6 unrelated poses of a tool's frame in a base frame.
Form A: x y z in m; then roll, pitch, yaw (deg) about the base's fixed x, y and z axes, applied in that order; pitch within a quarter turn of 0, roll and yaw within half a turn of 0.
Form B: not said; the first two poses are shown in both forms.
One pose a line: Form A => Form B
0.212 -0.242 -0.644 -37.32 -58.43 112.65 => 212 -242 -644 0.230 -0.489 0.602 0.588
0.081 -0.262 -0.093 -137.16 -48.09 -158.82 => 81 -262 -93 0.303 -0.808 0.398 0.312
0.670 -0.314 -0.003 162.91 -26.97 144.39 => 670 -314 -3 -0.327 -0.905 -0.208 0.175
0.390 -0.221 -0.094 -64.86 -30.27 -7.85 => 390 -221 -94 -0.532 -0.184 -0.195 0.803
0.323 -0.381 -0.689 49.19 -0.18 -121.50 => 323 -381 -689 0.202 -0.364 -0.793 0.445
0.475 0.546 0.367 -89.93 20.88 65.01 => 475 546 367 -0.655 -0.265 0.482 0.518
